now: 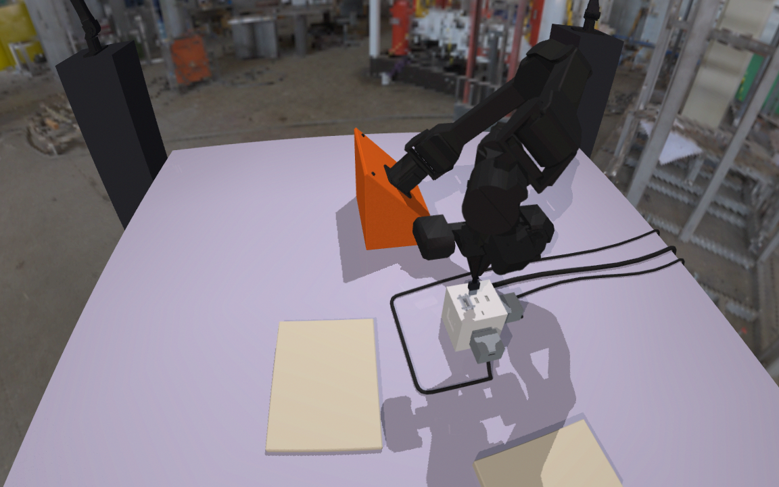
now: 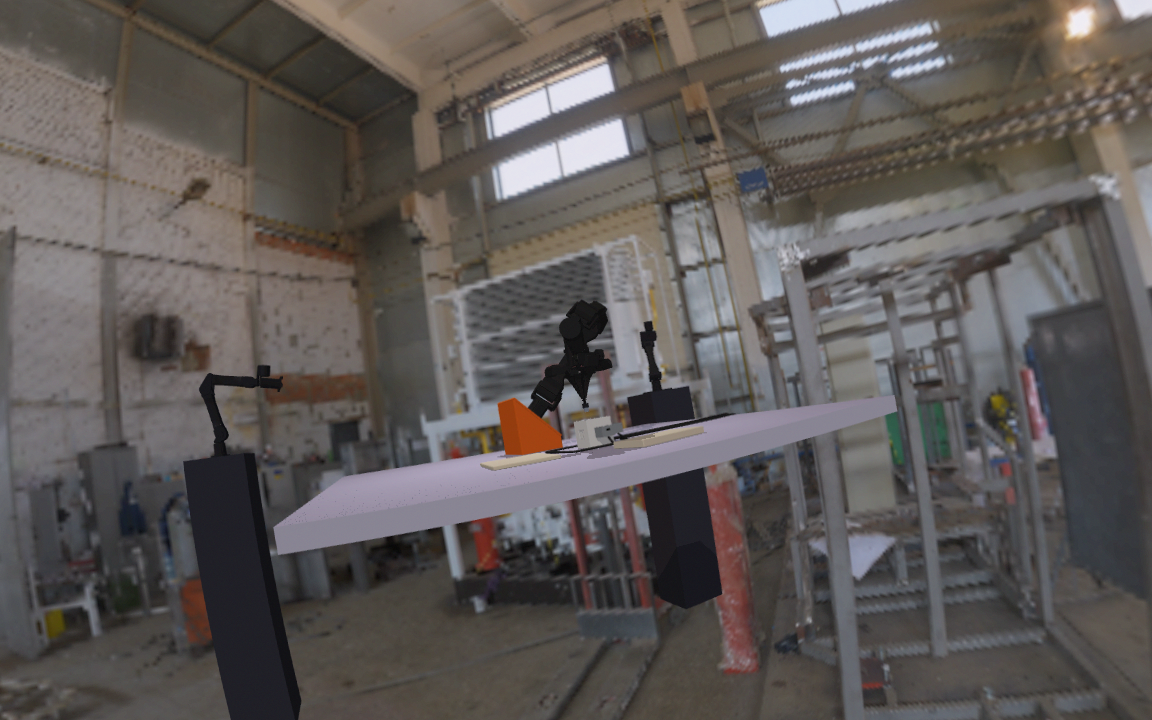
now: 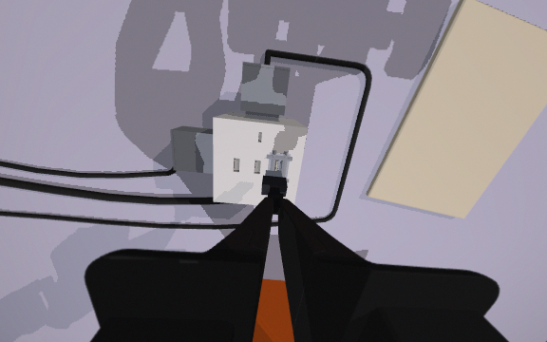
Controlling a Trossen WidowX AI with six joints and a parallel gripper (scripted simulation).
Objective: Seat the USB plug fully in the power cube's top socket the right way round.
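My gripper tip is 20 mm above the black USB plug. Round my gripper tip: beige pad 240 mm to the right, 130 mm below, 60 mm ahead.
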